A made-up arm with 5 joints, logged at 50 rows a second.
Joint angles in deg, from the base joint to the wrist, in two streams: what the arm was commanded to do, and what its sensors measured. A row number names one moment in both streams.
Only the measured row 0 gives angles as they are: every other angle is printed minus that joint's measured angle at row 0.
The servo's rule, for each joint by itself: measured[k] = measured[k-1] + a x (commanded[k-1-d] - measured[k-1]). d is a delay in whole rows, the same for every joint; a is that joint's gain. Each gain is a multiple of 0.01, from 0.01 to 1. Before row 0 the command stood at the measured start. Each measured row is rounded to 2 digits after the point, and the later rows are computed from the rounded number. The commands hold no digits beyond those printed.
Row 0, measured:
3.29, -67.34, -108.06, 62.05, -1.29
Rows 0 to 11, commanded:
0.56, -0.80, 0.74, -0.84, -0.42
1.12, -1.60, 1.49, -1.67, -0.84
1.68, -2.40, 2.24, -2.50, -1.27
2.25, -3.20, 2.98, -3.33, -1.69
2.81, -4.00, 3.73, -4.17, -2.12
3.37, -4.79, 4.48, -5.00, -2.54
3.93, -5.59, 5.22, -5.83, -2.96
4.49, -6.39, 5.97, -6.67, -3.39
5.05, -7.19, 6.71, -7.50, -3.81
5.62, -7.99, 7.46, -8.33, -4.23
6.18, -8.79, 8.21, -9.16, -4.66
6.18, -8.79, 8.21, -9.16, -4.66
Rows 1 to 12, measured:
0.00, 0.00, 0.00, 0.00, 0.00
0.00, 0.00, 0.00, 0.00, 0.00
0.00, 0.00, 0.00, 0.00, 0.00
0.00, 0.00, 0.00, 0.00, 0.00
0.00, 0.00, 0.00, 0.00, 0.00
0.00, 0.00, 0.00, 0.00, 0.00
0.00, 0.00, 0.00, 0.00, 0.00
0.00, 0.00, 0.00, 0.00, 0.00
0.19, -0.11, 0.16, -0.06, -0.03
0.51, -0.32, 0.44, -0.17, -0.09
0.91, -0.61, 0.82, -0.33, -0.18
1.37, -0.97, 1.27, -0.54, -0.30
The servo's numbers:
d 8
a 0.34 0.14 0.21 0.07 0.08

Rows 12 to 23, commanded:
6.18, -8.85, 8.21, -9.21, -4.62
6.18, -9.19, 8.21, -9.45, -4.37
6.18, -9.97, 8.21, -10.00, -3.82
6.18, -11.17, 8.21, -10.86, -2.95
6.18, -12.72, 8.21, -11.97, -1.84
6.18, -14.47, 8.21, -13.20, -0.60
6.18, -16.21, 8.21, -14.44, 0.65
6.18, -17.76, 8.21, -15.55, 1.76
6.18, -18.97, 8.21, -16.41, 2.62
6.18, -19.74, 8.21, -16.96, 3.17
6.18, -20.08, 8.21, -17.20, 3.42
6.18, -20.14, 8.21, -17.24, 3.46
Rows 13 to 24, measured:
1.86, -1.39, 1.79, -0.79, -0.45
2.37, -1.87, 2.35, -1.08, -0.62
2.90, -2.39, 2.95, -1.41, -0.81
3.44, -2.95, 3.58, -1.78, -1.02
3.99, -3.54, 4.24, -2.18, -1.24
4.54, -4.16, 4.92, -2.61, -1.48
5.10, -4.81, 5.61, -3.07, -1.73
5.47, -5.37, 6.16, -3.50, -1.96
5.71, -5.86, 6.59, -3.90, -2.17
5.87, -6.33, 6.93, -4.29, -2.35
5.98, -6.84, 7.20, -4.69, -2.47
6.05, -7.45, 7.41, -5.12, -2.51

